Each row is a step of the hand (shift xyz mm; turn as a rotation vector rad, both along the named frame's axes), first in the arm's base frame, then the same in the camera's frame.
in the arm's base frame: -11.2 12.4 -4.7 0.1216 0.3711 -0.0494
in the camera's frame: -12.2 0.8 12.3 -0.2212 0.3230 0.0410
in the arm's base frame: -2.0 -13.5 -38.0 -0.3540 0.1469 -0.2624
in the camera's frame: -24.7 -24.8 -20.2 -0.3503 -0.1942 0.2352
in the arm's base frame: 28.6 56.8 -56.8 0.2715 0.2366 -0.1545
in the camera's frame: -73.3 37.4 -22.5 -0.2139 0.2741 -0.1807
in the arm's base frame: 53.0 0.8 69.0 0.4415 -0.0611 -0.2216
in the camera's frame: 64.9 56.4 -12.9 -0.0846 0.1320 -0.4724
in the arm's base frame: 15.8 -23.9 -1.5 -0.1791 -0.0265 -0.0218
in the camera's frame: 13.9 -8.8 -23.5 -0.0311 -0.1314 0.1226
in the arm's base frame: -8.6 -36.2 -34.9 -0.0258 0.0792 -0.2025
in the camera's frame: -10.9 -44.0 -23.4 -0.2146 -0.0308 -0.0308
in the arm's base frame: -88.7 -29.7 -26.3 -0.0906 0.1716 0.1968
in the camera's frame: -19.4 -82.8 47.1 0.0580 0.1436 0.2289
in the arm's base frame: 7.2 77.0 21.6 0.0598 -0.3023 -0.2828
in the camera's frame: -22.2 68.1 36.3 -0.0642 -0.2879 -0.2966
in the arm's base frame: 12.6 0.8 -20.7 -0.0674 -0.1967 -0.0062
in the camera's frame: -15.7 0.4 -18.5 0.0899 -0.1847 -0.0330
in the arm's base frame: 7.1 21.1 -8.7 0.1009 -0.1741 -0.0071
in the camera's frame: -17.4 16.3 -0.3 0.1026 -0.0706 -0.1582
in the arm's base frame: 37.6 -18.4 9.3 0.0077 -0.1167 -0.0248
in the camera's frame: 23.3 11.9 -34.0 0.0430 -0.0895 -0.0666
